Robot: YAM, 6 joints.
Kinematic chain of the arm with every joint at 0, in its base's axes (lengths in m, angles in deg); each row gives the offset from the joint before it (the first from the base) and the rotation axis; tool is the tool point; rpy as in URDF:
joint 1: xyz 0 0 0.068 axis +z
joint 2: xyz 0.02 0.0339 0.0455 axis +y
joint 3: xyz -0.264 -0.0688 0 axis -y
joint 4: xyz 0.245 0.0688 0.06 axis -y
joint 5: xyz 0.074 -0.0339 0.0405 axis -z
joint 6: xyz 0.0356 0 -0.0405 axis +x
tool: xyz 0 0 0 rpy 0 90 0
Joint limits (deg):
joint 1: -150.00..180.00
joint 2: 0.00..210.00
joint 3: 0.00..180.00
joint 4: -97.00..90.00
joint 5: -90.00..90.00
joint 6: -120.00..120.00
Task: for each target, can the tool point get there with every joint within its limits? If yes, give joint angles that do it. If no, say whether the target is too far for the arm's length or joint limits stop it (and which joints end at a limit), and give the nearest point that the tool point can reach.
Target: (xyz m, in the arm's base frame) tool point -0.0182 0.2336 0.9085
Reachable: no: too far | nearest point -0.0142 0.1823 0.7178 | short by 0.198 m
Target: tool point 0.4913 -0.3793 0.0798
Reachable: yes | joints -39.23 166.16 137.69 10.33 -28.24 33.12
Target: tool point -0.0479 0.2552 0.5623
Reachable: yes | joints -86.83 25.46 108.21 14.33 71.42 23.39
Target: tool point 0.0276 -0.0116 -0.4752
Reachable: no: joint limits stop it (at a limit: joint 2) | nearest point 0.0851 -0.0358 -0.3449 | short by 0.145 m
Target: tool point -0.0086 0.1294 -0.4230
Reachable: no: joint limits stop it (at a limit: joint 2) | nearest point -0.0097 0.1462 -0.3656 | short by 0.060 m
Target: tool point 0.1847 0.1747 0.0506
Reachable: yes | joints 47.96 106.41 32.89 1.47 34.62 81.63
